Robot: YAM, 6 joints.
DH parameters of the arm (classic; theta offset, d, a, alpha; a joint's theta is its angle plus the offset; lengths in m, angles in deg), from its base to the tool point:
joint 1: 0 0.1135 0.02 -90
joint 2: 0 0 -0.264 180
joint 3: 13.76 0 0.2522 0
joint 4: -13.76 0 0.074 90
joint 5: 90 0 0 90
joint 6: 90 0.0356 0 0
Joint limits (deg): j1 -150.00..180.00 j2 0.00..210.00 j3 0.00..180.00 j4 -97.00..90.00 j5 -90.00..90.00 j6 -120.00..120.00
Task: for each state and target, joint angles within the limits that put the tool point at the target. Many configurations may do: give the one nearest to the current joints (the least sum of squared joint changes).
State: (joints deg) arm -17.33 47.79 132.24 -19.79 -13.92 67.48
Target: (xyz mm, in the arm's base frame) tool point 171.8 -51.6 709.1
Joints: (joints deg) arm -18.44 94.76 152.12 1.95 -8.72 67.48
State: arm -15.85 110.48 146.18 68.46 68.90 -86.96
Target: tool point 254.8 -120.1 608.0
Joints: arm -18.28 112.01 140.53 79.44 73.36 -86.96
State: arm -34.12 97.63 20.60 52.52 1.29 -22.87
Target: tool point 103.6 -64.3 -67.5
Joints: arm -31.68 144.26 13.95 40.52 0.49 -22.87
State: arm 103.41 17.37 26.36 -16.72 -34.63 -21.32
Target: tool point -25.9 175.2 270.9
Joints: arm 92.56 42.80 32.34 -9.95 -30.47 -21.32
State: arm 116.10 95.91 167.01 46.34 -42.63 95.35
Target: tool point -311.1 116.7 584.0
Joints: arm 154.49 131.47 164.73 78.79 -53.62 95.35
